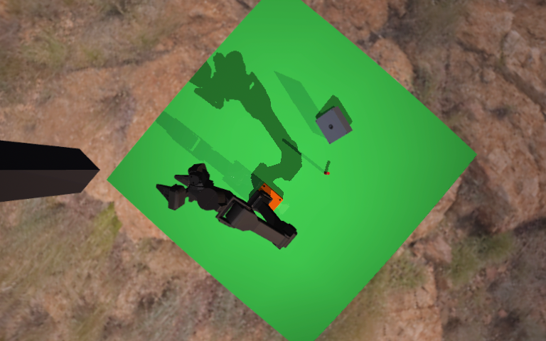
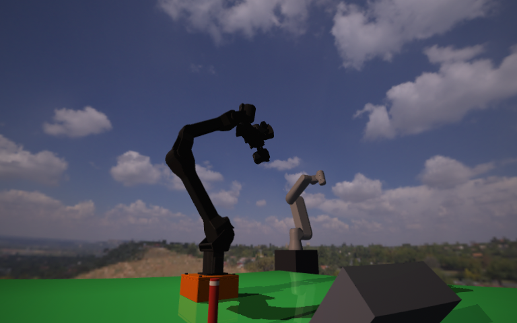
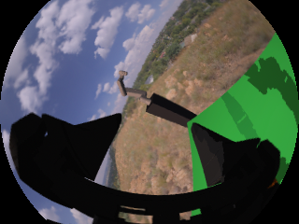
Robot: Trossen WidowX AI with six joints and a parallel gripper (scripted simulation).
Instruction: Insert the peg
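Right now the round red peg is 390 mm ahead of my gripper tip, 400 mm to the right of it and 460 mm below it. From my gripper tip the other things lie so: sloped dark grey panel: 580 mm ahead, 270 mm to the right, 470 mm below.
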